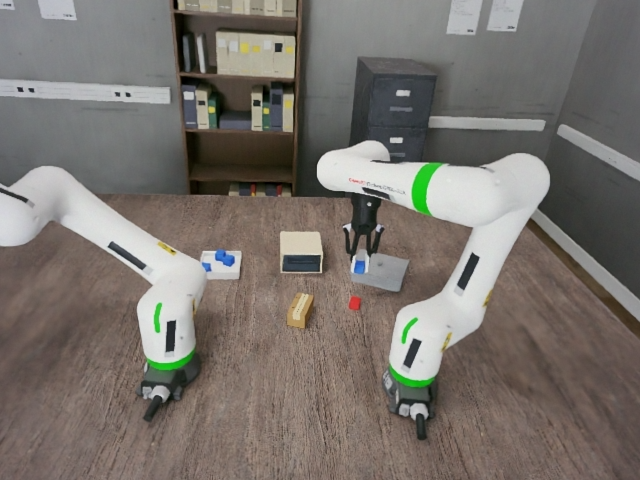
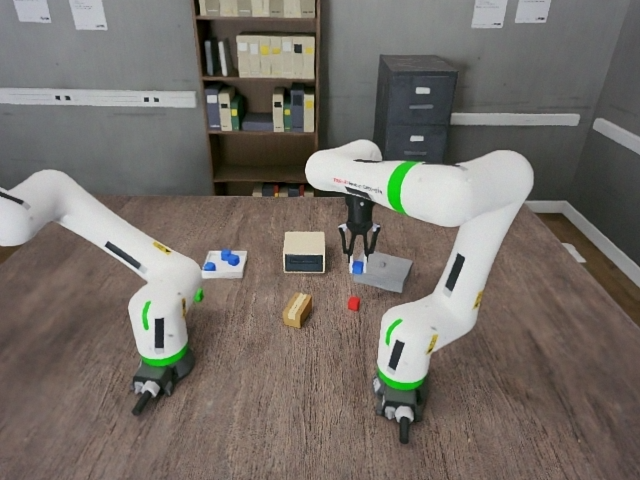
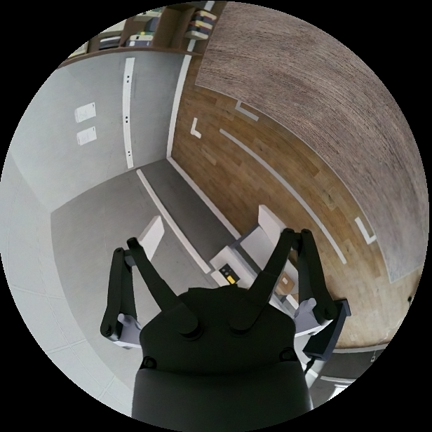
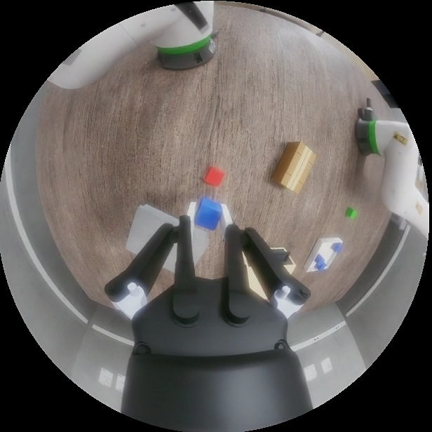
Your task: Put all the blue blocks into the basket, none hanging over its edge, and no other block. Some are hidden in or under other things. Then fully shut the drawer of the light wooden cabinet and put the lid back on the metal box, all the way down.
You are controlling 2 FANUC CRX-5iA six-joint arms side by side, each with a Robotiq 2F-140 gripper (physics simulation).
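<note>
My right gripper (image 1: 359,264) (image 2: 358,264) (image 4: 207,210) is shut on a blue block (image 1: 359,267) (image 2: 357,267) (image 4: 207,212), held above the table by the left edge of the grey metal box (image 1: 385,277) (image 2: 387,276) (image 4: 152,232). A knob shows on the box's flat top. The white basket (image 1: 225,275) (image 2: 223,275) (image 4: 328,241) holds blue blocks (image 1: 228,260) (image 2: 233,259) (image 4: 320,263). The light wooden cabinet (image 1: 300,242) (image 2: 304,242) has a dark drawer front (image 1: 301,262) (image 2: 303,262); how far it stands out is unclear. My left gripper (image 3: 209,218) is open and empty, away from the table.
A red block (image 1: 354,302) (image 2: 354,303) (image 4: 214,176) lies in front of the metal box. A brown box (image 1: 300,310) (image 2: 297,310) (image 4: 294,167) stands in front of the cabinet. A green block (image 2: 199,295) (image 4: 351,213) lies near the basket, beside the left arm.
</note>
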